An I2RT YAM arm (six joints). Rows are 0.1 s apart.
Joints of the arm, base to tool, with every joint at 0 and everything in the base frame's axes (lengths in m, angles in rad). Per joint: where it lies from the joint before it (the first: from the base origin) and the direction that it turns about. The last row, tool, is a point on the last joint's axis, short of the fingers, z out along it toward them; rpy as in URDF.
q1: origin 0 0 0.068 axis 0 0 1
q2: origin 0.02 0.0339 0.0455 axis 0 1 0
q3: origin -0.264 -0.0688 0 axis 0 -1 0
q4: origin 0.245 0.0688 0.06 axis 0 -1 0
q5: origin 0.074 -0.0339 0.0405 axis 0 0 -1
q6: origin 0.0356 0 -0.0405 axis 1 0 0
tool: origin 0 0 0 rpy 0 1.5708 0
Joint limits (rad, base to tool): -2.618..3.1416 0..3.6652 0..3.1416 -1.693..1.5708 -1.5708..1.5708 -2.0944..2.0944
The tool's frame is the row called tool.
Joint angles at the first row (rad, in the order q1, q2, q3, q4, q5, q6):
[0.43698, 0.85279, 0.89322, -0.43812, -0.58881, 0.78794]
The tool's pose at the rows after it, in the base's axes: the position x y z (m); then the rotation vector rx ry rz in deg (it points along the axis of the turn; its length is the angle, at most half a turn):
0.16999 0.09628 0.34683 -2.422 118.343 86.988
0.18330 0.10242 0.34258 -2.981 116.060 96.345
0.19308 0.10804 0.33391 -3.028 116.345 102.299
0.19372 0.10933 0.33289 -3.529 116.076 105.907
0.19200 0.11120 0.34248 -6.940 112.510 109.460
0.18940 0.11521 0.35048 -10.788 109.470 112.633
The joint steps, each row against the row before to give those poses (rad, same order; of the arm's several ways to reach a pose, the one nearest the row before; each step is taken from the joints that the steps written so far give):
[-0.04120, 0.02136, -0.03279, 0.19339, -0.12474, 0.12589]
[-0.01030, 0.05186, -0.04007, 0.18958, -0.10452, 0.12702]
[0.00000, 0.04849, -0.03279, 0.12325, -0.06524, 0.08735]
[0.00040, 0.00722, -0.01567, 0.06028, -0.03927, 0.05610]
[0.00762, 0.00002, 0.00001, 0.10071, -0.03359, 0.05798]
[0.01907, 0.00458, 0.00003, 0.09534, -0.02555, 0.04996]

